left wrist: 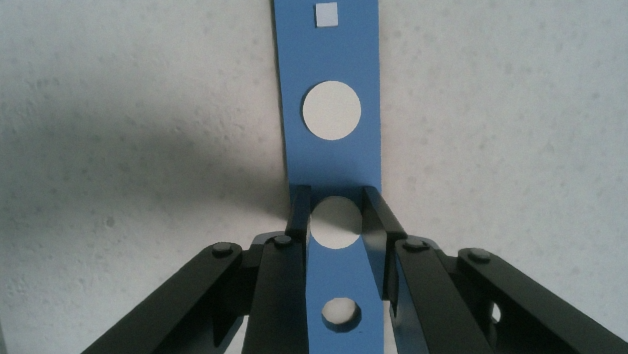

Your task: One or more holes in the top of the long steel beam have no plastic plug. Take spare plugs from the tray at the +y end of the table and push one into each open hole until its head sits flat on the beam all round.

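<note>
The spare-plug tray [332,162] is a narrow blue strip running from top to bottom through the middle of the left wrist view. A spare plug [332,110] with a round off-white head sits in it above the fingers. My left gripper [336,208] is shut on a second plug [336,225], with one finger at each side of its round head; the plug is at the tray, and its shank is hidden. Below it, the tray has an open round hole [346,326] without a plug. The steel beam and my right gripper do not show.
A small white square [327,15] is on the blue strip near the top of the view. The speckled pale table top [475,125] lies on both sides of the tray. A soft shadow falls on it at the left.
</note>
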